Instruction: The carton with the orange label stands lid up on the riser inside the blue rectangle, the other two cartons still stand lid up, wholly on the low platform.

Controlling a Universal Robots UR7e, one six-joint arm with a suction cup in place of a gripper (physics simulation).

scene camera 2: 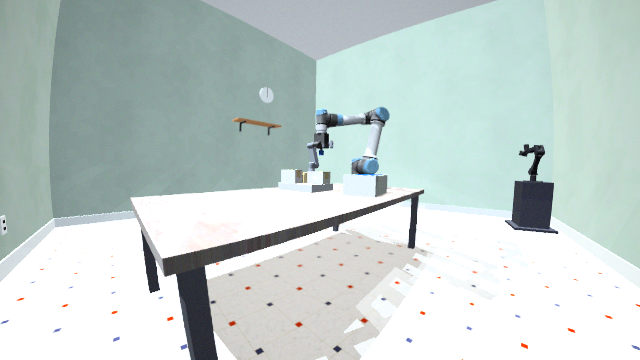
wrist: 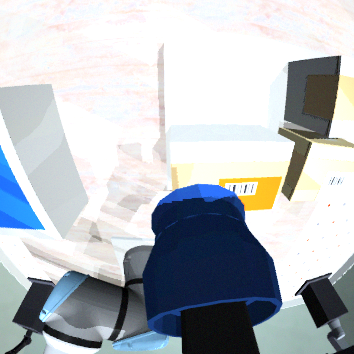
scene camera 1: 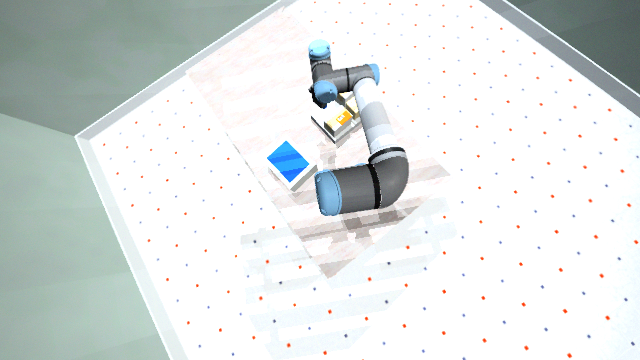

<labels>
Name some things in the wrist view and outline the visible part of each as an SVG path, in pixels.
The suction cup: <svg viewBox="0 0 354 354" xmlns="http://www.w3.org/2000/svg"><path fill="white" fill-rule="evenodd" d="M218 184L195 183L176 188L161 198L151 213L150 228L154 233L154 244L142 272L147 326L157 333L181 337L180 316L172 314L172 312L220 302L254 300L246 305L251 324L254 326L269 319L279 311L282 305L273 258L248 229L242 201L235 192Z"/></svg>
A riser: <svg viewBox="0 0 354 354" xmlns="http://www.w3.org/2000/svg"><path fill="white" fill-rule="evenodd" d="M1 86L0 235L63 240L89 199L63 130L51 83Z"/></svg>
A carton with orange label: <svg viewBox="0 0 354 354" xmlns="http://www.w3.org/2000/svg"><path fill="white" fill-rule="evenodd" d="M171 125L170 168L172 191L176 188L195 183L218 184L236 193L244 204L244 211L275 207L286 175L294 141L262 125Z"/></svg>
A low platform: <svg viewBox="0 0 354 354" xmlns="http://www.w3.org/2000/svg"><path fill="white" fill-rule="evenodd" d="M163 29L167 190L172 190L170 168L171 125L250 124L262 125L276 133L278 127L313 131L283 120L288 61L331 55L286 42L244 34L206 30Z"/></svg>
</labels>
